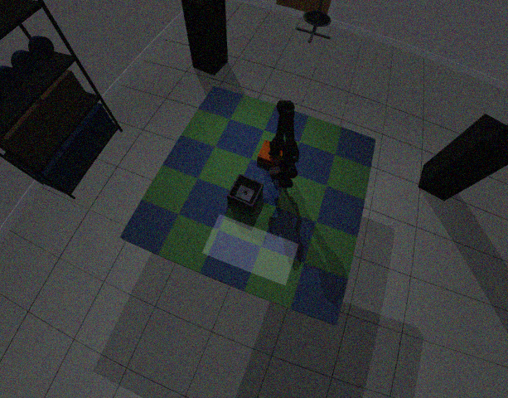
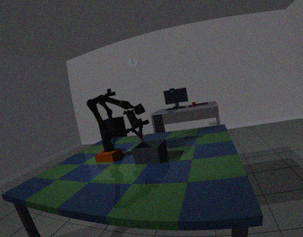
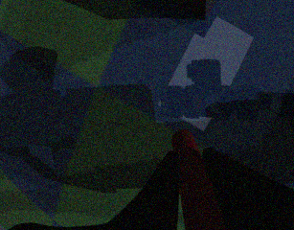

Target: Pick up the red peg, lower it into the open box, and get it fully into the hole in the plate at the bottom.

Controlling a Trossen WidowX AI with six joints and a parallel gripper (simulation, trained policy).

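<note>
Right now the dark box is 150 mm to the right of my gripper tip, 130 mm ahead of it and 70 mm below it. From my gripper tip the other things lie so: red peg 10 mm behind, 10 mm above.
</note>
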